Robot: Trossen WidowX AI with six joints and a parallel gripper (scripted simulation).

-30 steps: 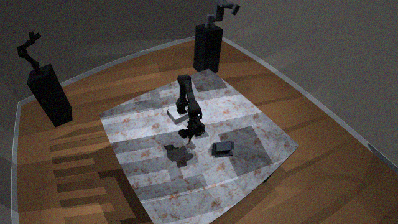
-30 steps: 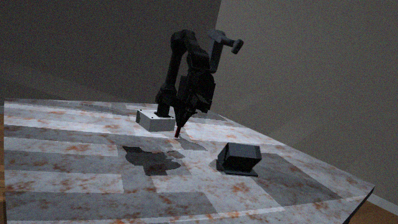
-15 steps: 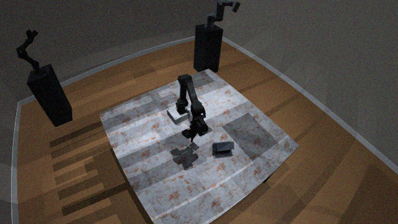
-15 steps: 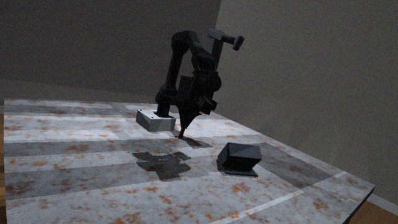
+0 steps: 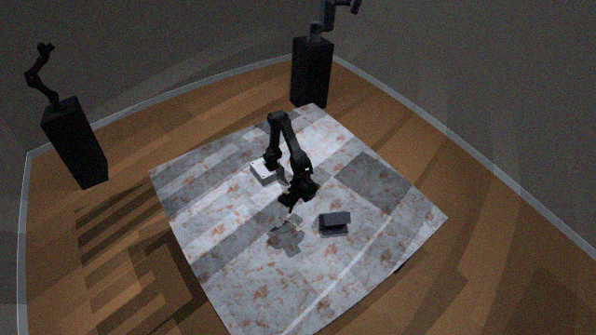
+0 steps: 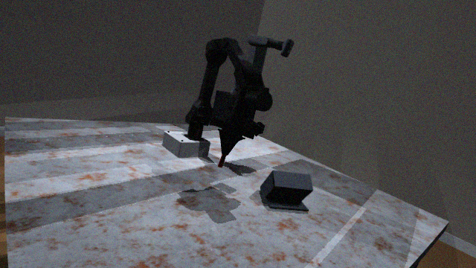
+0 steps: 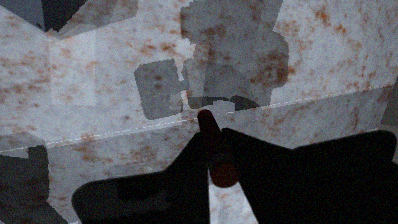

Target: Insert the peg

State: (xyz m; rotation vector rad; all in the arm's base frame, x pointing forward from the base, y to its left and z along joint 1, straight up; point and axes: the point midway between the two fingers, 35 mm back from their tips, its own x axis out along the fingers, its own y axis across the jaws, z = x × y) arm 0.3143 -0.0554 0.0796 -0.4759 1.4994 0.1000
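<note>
Right now my gripper tip is 120 mm short of the dark sloped panel, 170 mm to the right of it and 70 mm above it. From my gripper tip the other things lie so: red round peg 20 mm above.
</note>
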